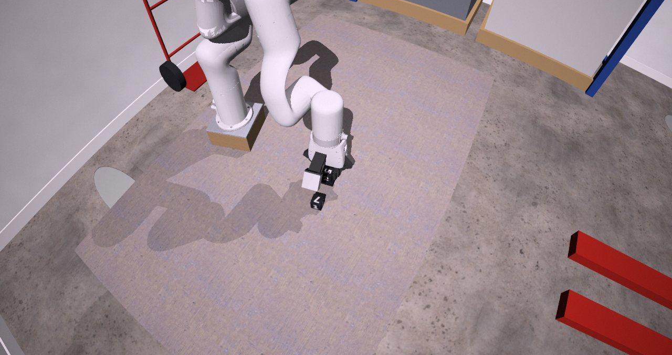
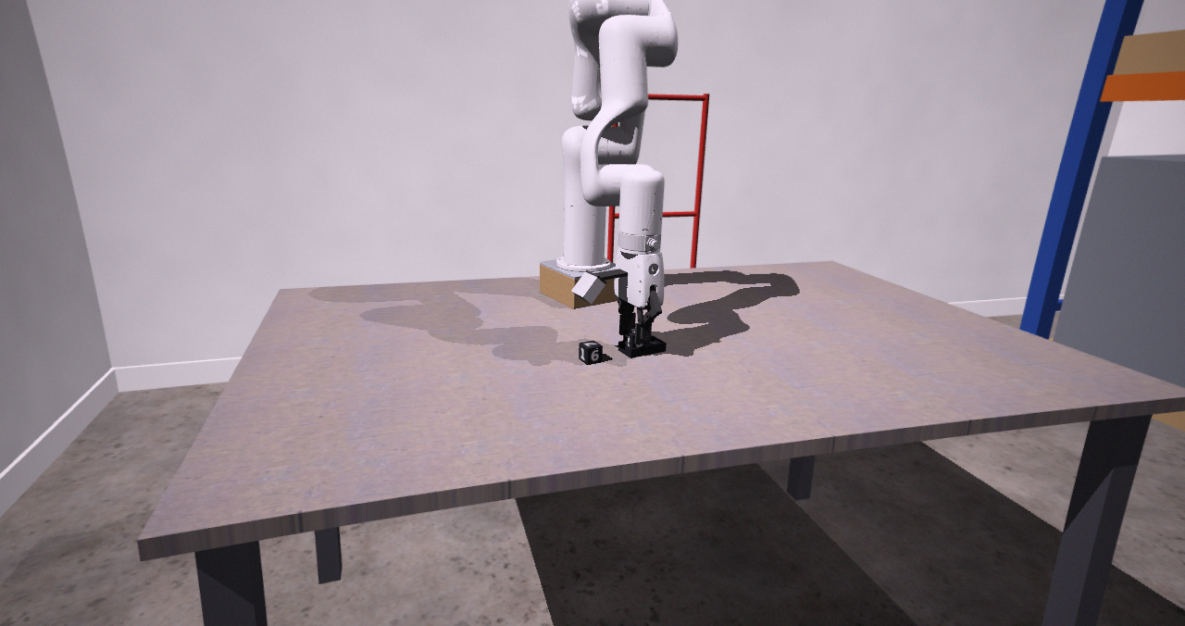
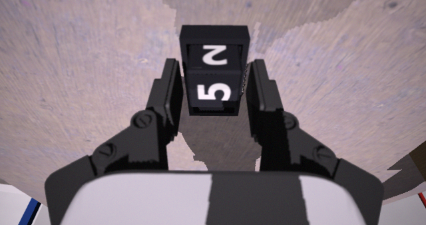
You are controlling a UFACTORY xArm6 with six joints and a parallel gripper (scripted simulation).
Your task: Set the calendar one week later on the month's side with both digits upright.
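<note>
Right now my hand is 40 mm above the black tray and 20 mm to the right of it.
</note>
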